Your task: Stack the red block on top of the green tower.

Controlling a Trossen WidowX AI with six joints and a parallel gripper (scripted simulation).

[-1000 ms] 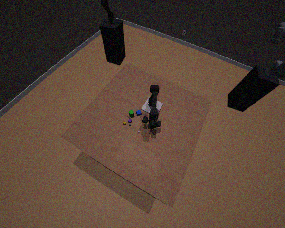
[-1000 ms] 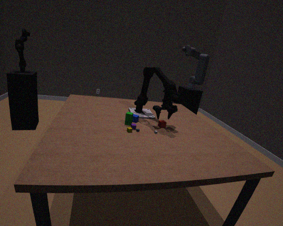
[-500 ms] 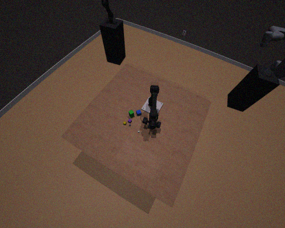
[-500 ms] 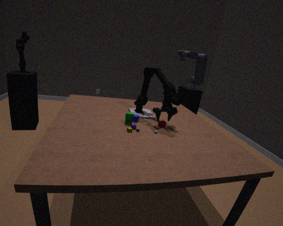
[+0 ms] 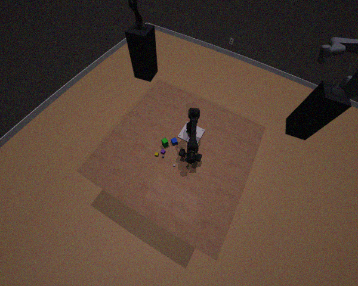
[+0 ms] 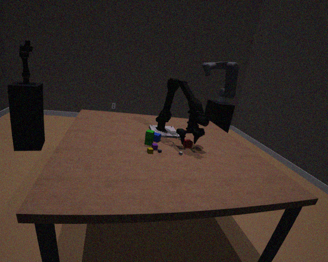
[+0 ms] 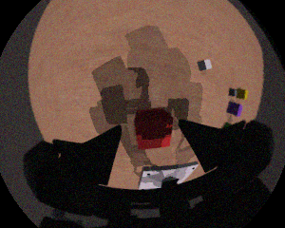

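The red block is right at my gripper tip. Round my gripper tip: small white cube (10 cm to the right, 10 cm ahead, 1 cm below); small dark cube (22 cm to the right, 6 cm ahead, 1 cm below); blue block (19 cm to the right, 11 cm behind).
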